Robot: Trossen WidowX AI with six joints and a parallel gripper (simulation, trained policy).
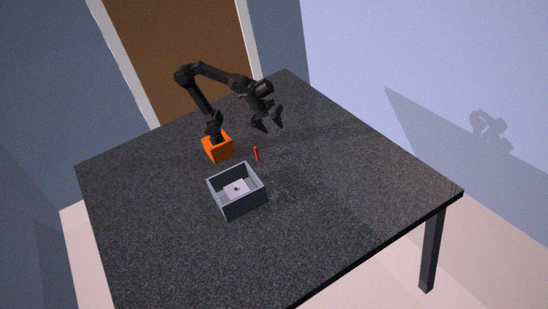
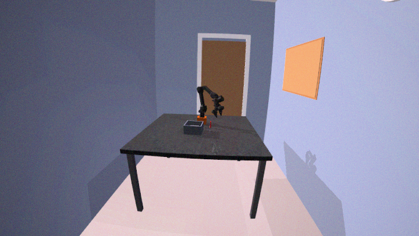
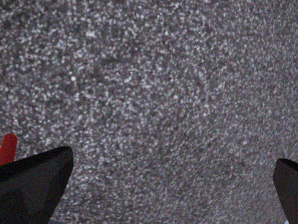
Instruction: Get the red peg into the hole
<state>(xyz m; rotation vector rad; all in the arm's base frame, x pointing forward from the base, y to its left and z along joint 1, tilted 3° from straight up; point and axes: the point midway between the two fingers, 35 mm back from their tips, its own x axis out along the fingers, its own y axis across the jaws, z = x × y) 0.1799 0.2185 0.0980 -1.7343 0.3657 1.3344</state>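
The red peg is 40 mm behind my gripper tip, 100 mm to the right of it and 110 mm below it. Round my gripper tip: pale plate: 140 mm ahead, 260 mm to the right, 110 mm below; then grey box: 140 mm ahead, 260 mm to the right, 130 mm below.
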